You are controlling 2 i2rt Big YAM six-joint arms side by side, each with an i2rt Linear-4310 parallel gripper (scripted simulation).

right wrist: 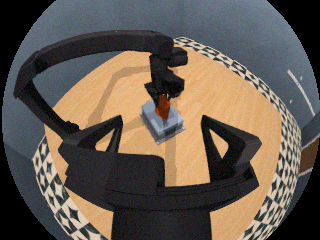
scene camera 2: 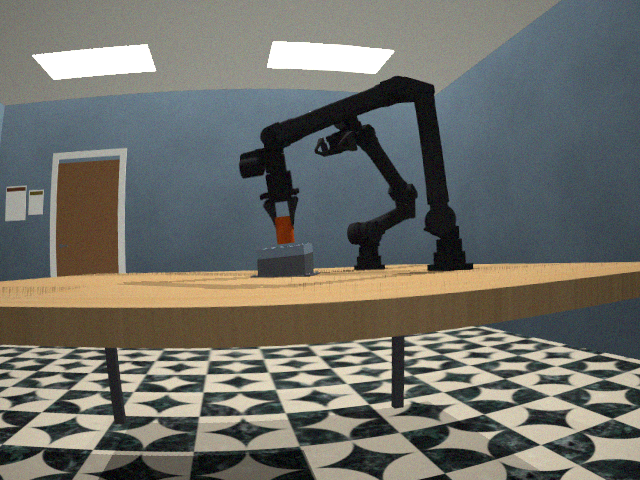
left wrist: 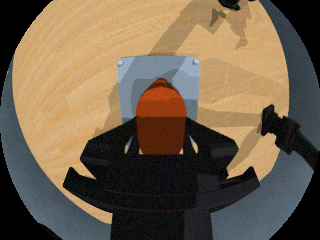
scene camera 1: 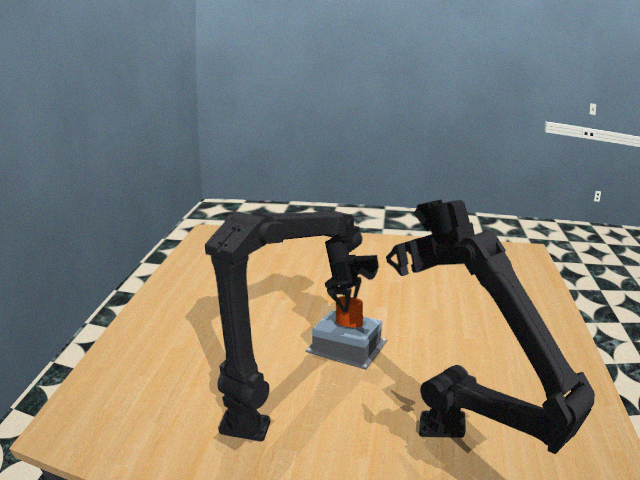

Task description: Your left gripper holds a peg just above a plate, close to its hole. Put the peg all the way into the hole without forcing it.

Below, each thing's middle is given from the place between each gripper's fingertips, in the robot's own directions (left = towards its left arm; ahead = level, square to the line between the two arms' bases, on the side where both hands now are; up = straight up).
My left hand is 8 cm above the grey-blue plate point(scene camera 1: 326, 329). The rest, counted from my left hand: orange peg point(left wrist: 160, 113) (2 cm below).
I see my right gripper point(scene camera 1: 402, 254) 18 cm short of the orange peg, 12 cm to the right of it and 28 cm above it. Also, from my right hand: grey-blue plate (18 cm ahead, 12 cm to the left, 34 cm below).
